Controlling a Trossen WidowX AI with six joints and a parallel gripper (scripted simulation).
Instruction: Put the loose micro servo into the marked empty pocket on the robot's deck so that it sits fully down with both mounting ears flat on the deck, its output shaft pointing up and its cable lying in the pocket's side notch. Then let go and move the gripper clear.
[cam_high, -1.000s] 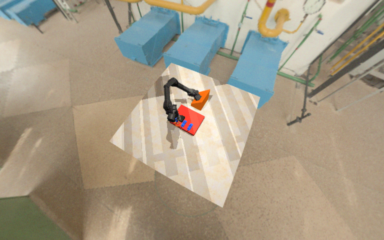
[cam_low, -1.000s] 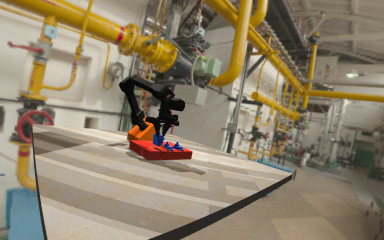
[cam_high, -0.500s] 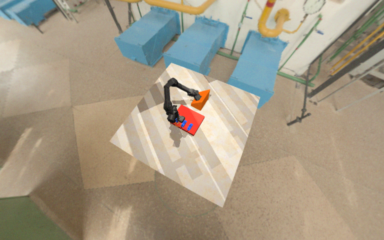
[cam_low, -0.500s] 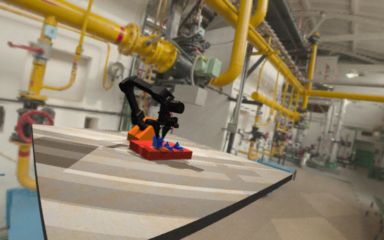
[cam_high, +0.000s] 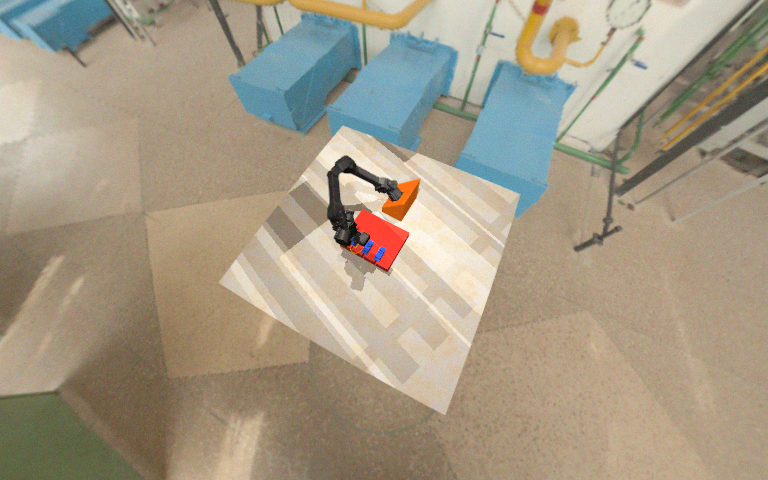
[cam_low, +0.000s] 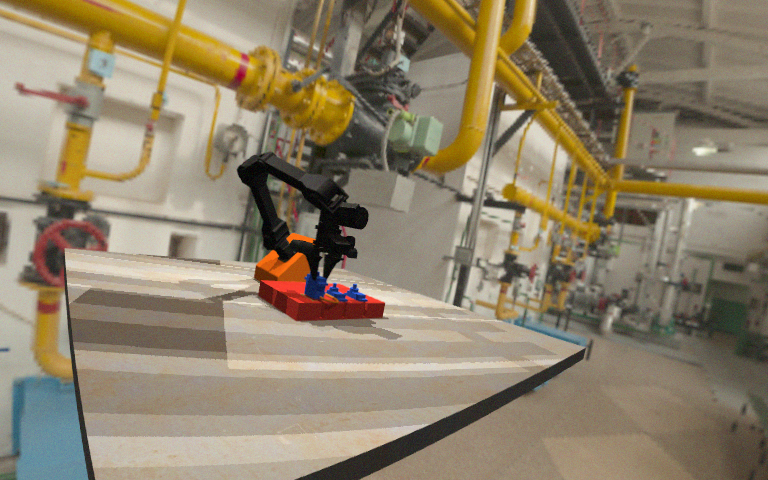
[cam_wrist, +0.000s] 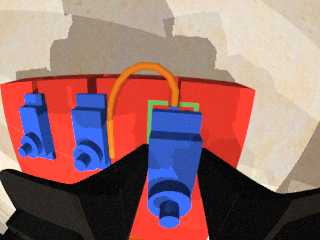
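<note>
Right now my gripper tip is 13 cm past the red deck, 7 cm to the right of it and 8 cm above it.
</note>
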